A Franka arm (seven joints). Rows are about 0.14 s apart.
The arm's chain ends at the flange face. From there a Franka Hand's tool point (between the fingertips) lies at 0.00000 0.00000 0.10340 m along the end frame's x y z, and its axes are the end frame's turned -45 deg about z.
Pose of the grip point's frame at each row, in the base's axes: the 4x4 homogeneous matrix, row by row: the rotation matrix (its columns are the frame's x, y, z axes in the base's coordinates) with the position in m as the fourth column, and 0 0 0 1 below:
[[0.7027, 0.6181, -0.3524, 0.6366], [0.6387, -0.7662, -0.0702, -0.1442], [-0.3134, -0.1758, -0.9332, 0.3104], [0, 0, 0, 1]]
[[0.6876, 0.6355, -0.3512, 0.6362], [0.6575, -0.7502, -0.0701, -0.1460], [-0.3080, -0.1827, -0.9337, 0.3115], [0, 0, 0, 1]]
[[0.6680, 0.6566, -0.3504, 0.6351], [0.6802, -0.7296, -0.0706, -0.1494], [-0.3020, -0.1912, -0.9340, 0.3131], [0, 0, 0, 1]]
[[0.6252, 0.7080, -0.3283, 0.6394], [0.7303, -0.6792, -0.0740, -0.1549], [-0.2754, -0.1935, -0.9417, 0.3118], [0, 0, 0, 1]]
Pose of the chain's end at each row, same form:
[[0.9339, -0.0598, -0.3524, 0.6730], [-0.0902, -0.9934, -0.0702, -0.1369], [-0.3459, 0.0973, -0.9332, 0.4069], [0, 0, 0, 1]]
[[0.9356, -0.0368, -0.3512, 0.6725], [-0.0655, -0.9954, -0.0701, -0.1388], [-0.3470, 0.0886, -0.9337, 0.4080], [0, 0, 0, 1]]
[[0.9366, -0.0081, -0.3504, 0.6713], [-0.0349, -0.9969, -0.0706, -0.1421], [-0.3487, 0.0783, -0.9340, 0.4097], [0, 0, 0, 1]]
[[0.9427, 0.0585, -0.3283, 0.6733], [0.0361, -0.9967, -0.0740, -0.1472], [-0.3316, 0.0579, -0.9417, 0.4092], [0, 0, 0, 1]]

